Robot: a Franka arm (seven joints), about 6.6 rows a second.
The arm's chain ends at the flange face. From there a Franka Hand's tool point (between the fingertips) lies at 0.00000 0.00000 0.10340 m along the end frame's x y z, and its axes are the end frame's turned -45 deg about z.
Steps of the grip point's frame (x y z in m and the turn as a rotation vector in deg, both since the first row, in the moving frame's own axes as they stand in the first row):
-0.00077 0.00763 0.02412 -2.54 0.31 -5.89
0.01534 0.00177 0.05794 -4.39 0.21 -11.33
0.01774 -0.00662 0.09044 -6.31 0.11 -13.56
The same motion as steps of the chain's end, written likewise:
0.00108 0.00329 0.02422 -1.58 2.02 -5.89
0.00575 -0.01431 0.05824 -2.96 3.25 -11.33
-0.00117 -0.02408 0.09106 -4.38 4.54 -13.56

